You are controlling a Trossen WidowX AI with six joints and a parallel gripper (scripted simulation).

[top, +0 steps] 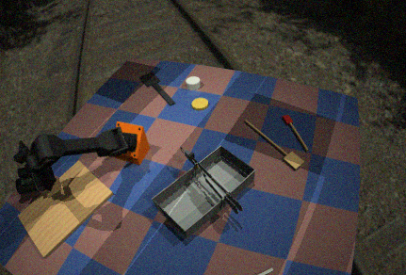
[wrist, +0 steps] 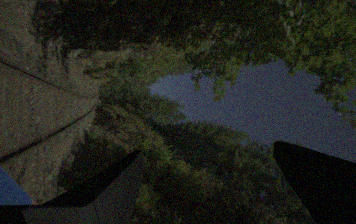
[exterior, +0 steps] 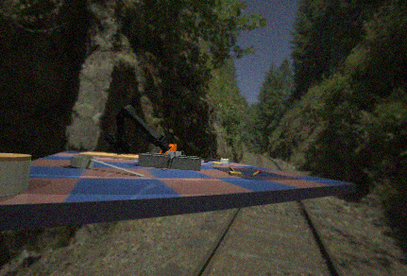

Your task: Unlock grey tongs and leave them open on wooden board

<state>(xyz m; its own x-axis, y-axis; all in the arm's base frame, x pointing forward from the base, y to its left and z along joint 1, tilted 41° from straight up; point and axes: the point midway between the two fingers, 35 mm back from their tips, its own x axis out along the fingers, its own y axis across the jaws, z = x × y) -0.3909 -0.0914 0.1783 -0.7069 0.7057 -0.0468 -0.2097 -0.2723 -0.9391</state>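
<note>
Right now the roasting tin is 73 cm ahead of my gripper tip, 12 cm below it and 7 cm to the left of it. The rest, counted from my gripper tip: wooden board (24 cm ahead, 14 cm to the right, 14 cm below); then black spatula (59 cm to the left, 33 cm ahead, 14 cm below); then red-tipped stick (99 cm ahead, 43 cm to the left, 14 cm below).
</note>
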